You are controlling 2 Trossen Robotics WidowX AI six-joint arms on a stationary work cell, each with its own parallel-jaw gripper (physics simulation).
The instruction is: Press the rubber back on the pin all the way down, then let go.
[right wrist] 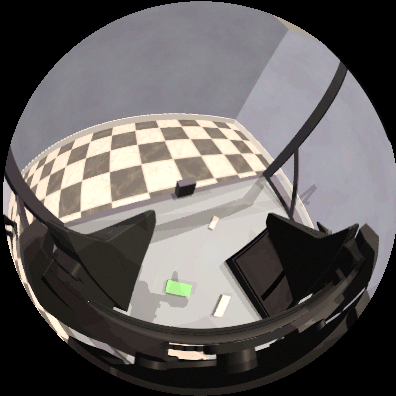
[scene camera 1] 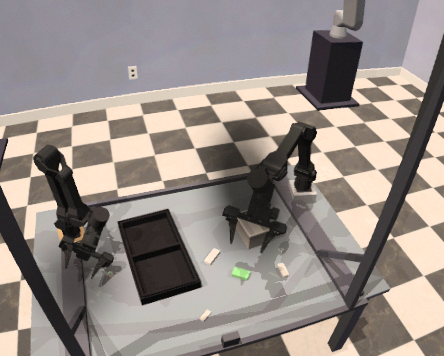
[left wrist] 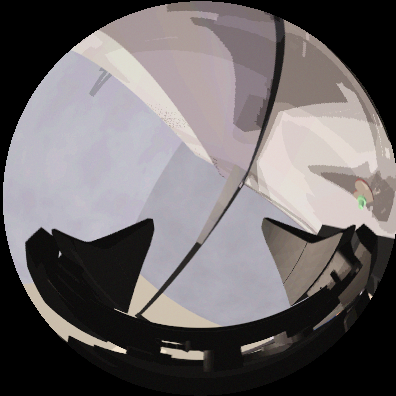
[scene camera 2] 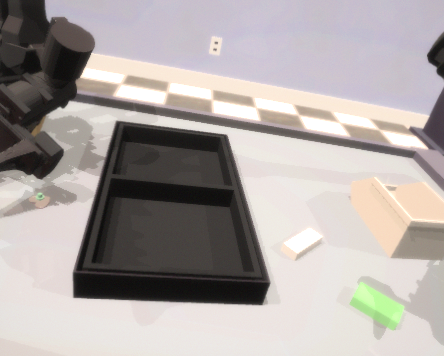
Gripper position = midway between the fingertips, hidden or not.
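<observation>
A black two-compartment tray point(scene camera 2: 169, 222) is present; the right wrist view also shows the black two-compartment tray point(right wrist: 256, 266). The left gripper point(scene camera 1: 78, 273) is open and holds nothing. The right gripper point(scene camera 1: 246, 248) is open and holds nothing. Also visible are the left gripper point(left wrist: 209, 224) in the left wrist view and the right gripper point(right wrist: 213, 217) in the right wrist view.
</observation>
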